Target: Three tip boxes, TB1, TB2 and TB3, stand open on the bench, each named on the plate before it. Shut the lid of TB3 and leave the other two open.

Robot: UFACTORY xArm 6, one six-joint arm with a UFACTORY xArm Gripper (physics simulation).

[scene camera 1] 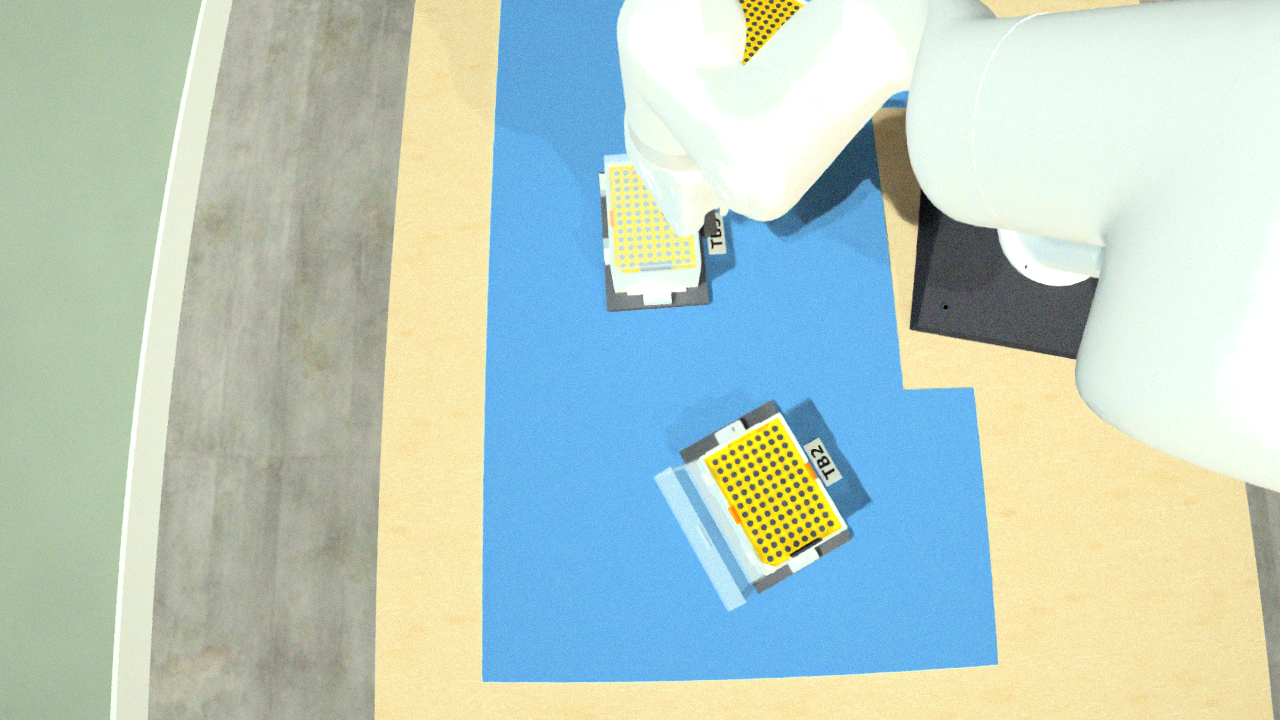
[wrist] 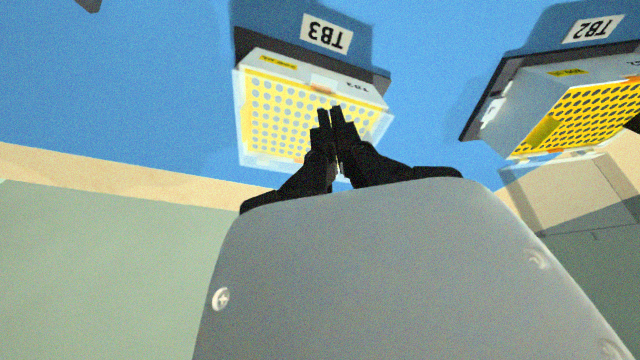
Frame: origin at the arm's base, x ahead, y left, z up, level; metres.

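Where they show: gripper, fingertip midpoint: (wrist: 330,125).
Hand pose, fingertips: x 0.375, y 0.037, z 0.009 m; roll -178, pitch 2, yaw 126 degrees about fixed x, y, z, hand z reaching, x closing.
Note:
After its pixels a point has its place.
TB3 (scene camera 1: 637,282) @[x 0.410, y 0.094, z -0.041 m] (wrist: 302,75) @[x 0.363, y 0.009, z -0.028 m] stands on a dark base at the upper middle. Its clear lid (scene camera 1: 640,214) @[x 0.412, y 0.040, z 0.001 m] (wrist: 275,112) @[x 0.387, y -0.002, z 0.001 m] lies down over the yellow tip rack; whether it is latched I cannot tell. My gripper (scene camera 1: 713,220) (wrist: 330,125) @[x 0.375, y 0.037, z 0.009 m] is shut and empty, at TB3's name-plate side; in the wrist view its tips overlap the lid, and contact cannot be told. TB2 (scene camera 1: 775,492) @[x 0.263, y 0.287, z -0.019 m] (wrist: 590,110) @[x 0.260, y 0.274, z -0.019 m] stands open, its clear lid (scene camera 1: 702,537) @[x 0.330, y 0.333, z 0.077 m] (wrist: 565,195) @[x 0.325, y 0.330, z 0.026 m] swung back. A third yellow rack, TB1 by elimination (scene camera 1: 768,25) @[x 0.300, y -0.206, z -0.019 m], is mostly hidden behind my arm; its lid and plate do not show.
The boxes stand on a blue mat (scene camera 1: 572,555) @[x 0.445, y 0.365, z -0.076 m] (wrist: 150,75) @[x 0.443, y -0.130, z -0.076 m] on a wooden bench (scene camera 1: 429,537) @[x 0.590, y 0.365, z -0.079 m] (wrist: 125,172) @[x 0.637, y -0.204, z -0.079 m]. TB3's name plate (scene camera 1: 716,234) @[x 0.335, y 0.022, z -0.074 m] (wrist: 326,34) @[x 0.336, y 0.020, z -0.074 m] and TB2's name plate (scene camera 1: 822,462) @[x 0.211, y 0.250, z -0.074 m] (wrist: 593,28) @[x 0.210, y 0.249, z -0.074 m] lie before their boxes. A dark plate (scene camera 1: 984,322) @[x 0.059, y 0.098, z -0.047 m] lies under the arm at the right.

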